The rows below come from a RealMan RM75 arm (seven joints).
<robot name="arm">
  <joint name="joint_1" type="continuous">
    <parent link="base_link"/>
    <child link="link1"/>
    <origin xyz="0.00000 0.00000 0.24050" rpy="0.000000 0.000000 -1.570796"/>
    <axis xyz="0 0 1"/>
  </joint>
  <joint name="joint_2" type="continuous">
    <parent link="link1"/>
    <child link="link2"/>
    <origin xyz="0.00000 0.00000 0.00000" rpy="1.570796 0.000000 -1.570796"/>
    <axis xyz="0 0 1"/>
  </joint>
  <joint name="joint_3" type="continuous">
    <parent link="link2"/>
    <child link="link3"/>
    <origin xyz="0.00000 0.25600 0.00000" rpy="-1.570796 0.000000 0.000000"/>
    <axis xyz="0 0 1"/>
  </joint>
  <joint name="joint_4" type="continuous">
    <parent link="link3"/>
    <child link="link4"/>
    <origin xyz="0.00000 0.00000 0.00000" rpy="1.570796 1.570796 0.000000"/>
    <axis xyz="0 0 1"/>
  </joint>
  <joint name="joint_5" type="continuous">
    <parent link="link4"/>
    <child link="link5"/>
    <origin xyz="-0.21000 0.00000 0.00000" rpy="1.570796 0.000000 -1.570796"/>
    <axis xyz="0 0 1"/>
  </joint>
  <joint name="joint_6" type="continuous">
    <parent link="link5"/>
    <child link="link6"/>
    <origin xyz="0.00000 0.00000 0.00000" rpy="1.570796 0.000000 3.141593"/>
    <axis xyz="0 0 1"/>
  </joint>
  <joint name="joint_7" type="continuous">
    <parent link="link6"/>
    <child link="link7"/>
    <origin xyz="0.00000 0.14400 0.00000" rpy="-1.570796 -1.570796 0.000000"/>
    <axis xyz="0 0 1"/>
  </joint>
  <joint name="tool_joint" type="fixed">
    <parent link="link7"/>
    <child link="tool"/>
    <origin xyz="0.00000 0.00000 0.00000" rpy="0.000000 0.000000 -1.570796"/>
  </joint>
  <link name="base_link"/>
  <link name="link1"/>
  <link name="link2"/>
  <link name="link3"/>
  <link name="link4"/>
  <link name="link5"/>
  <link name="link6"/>
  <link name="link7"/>
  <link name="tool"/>
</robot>
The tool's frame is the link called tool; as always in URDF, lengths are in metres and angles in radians. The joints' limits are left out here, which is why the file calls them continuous.
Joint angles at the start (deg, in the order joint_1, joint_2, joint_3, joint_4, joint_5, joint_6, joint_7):
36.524, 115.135, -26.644, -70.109, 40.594, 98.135, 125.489
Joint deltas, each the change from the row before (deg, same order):
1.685, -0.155, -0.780, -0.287, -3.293, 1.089, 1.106
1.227, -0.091, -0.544, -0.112, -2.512, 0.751, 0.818
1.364, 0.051, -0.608, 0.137, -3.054, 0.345, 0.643
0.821, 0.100, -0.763, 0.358, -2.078, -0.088, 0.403
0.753, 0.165, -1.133, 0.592, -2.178, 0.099, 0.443
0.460, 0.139, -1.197, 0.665, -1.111, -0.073, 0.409
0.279, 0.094, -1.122, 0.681, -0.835, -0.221, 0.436
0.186, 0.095, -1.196, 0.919, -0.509, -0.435, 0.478
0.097, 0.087, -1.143, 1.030, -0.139, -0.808, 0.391
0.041, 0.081, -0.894, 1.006, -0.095, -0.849, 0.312
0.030, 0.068, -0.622, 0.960, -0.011, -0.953, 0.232
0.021, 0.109, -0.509, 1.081, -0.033, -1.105, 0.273
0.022, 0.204, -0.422, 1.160, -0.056, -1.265, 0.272
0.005, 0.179, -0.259, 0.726, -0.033, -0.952, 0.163
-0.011, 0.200, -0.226, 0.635, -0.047, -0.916, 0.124
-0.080, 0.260, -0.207, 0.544, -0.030, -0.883, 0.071
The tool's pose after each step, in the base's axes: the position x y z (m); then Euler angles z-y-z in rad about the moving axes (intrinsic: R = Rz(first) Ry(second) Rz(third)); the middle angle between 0 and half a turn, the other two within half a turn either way. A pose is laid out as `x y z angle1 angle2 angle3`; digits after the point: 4 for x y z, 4 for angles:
0.2437 0.3702 0.1361 1.4378 2.6318 2.3588
0.2403 0.3725 0.1348 1.3619 2.6524 2.2866
0.2377 0.3756 0.1322 1.2634 2.6672 2.1928
0.2365 0.3779 0.1290 1.1863 2.6755 2.1185
0.2356 0.3792 0.1238 1.0914 2.6896 2.0267
0.2343 0.3803 0.1186 1.0263 2.7019 1.9610
0.2338 0.3811 0.1140 0.9682 2.7099 1.9045
0.2337 0.3820 0.1085 0.9172 2.7186 1.8561
0.2339 0.3833 0.1030 0.8832 2.7242 1.8231
0.2347 0.3844 0.0981 0.8569 2.7279 1.7996
0.2358 0.3857 0.0941 0.8434 2.7291 1.7896
0.2374 0.3869 0.0896 0.8330 2.7299 1.7858
0.2392 0.3881 0.0844 0.8261 2.7306 1.7869
0.2403 0.3891 0.0808 0.8252 2.7294 1.7908
0.2415 0.3899 0.0775 0.8253 2.7277 1.7949
0.2427 0.3903 0.0740 0.8262 2.7264 1.7996

